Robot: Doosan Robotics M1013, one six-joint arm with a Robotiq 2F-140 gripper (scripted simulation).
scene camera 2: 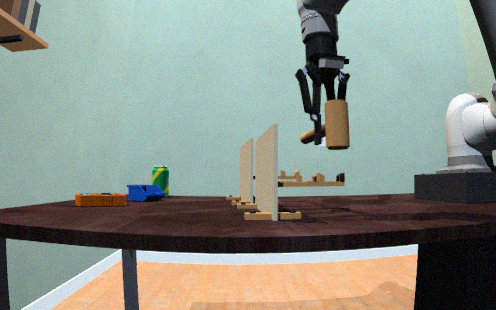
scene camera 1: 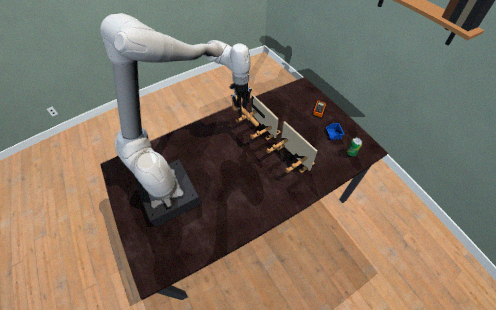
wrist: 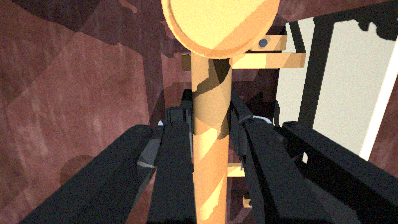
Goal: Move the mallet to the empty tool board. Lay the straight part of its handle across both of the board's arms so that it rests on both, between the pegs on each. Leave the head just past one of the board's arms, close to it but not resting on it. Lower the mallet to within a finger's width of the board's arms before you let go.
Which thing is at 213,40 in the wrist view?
A wooden mallet.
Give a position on a wooden mallet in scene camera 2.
336,127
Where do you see a tool board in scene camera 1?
294,143
